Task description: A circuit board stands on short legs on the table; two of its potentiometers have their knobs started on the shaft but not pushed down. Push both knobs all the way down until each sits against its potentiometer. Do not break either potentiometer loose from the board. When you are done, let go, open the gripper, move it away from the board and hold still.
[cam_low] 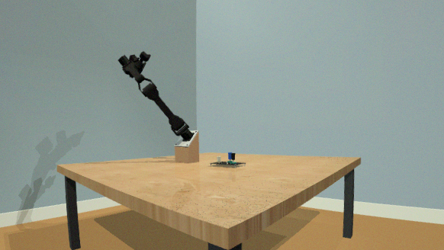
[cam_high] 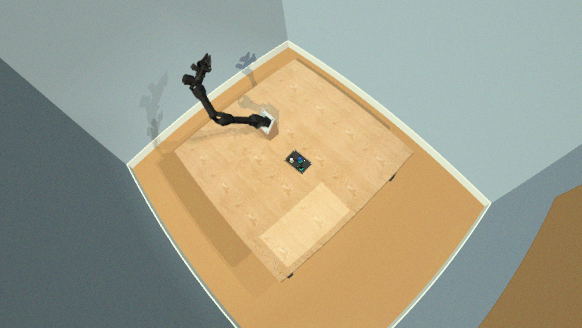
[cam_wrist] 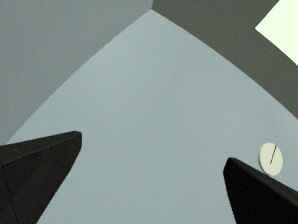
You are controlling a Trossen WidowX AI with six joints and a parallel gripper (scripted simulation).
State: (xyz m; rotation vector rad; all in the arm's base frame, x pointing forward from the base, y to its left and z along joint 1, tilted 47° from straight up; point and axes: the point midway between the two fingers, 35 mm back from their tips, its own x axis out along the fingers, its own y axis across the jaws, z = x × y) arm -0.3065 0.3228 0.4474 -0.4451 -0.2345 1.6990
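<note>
My gripper tip is 66 cm short of the blue knob, 65 cm above it and 6 cm to the right of it. From my gripper tip the other things lie so: black knob (70 cm ahead, 65 cm below, 3 cm to the left); then green potentiometer (70 cm ahead, 66 cm below, 3 cm to the left).
</note>
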